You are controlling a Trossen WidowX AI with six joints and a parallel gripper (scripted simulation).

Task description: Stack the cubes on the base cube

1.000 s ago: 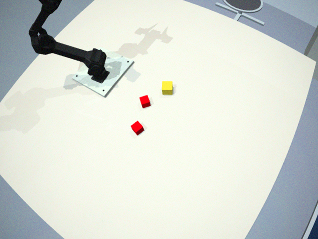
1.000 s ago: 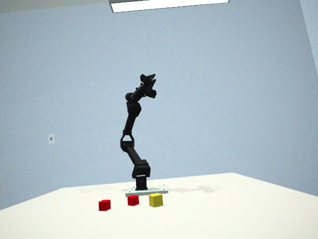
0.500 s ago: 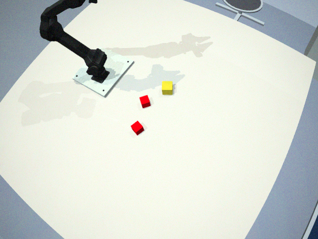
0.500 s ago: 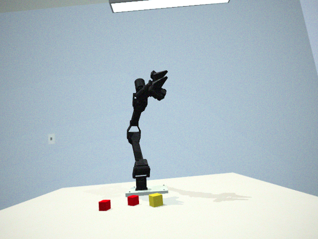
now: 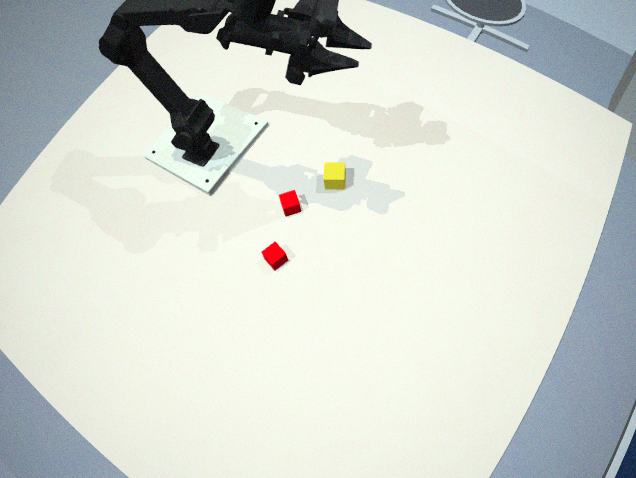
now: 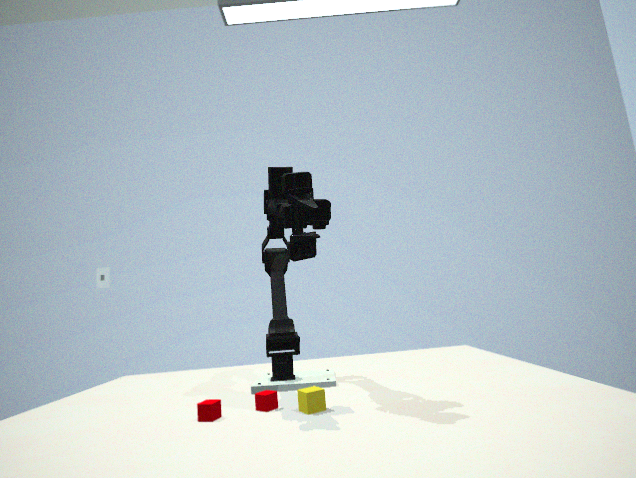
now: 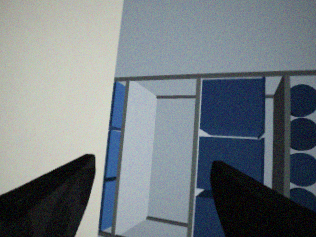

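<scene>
Now: gripper tip 34 cm above the yellow base cube, 5 cm past it and 4 cm to the left of it.
</scene>
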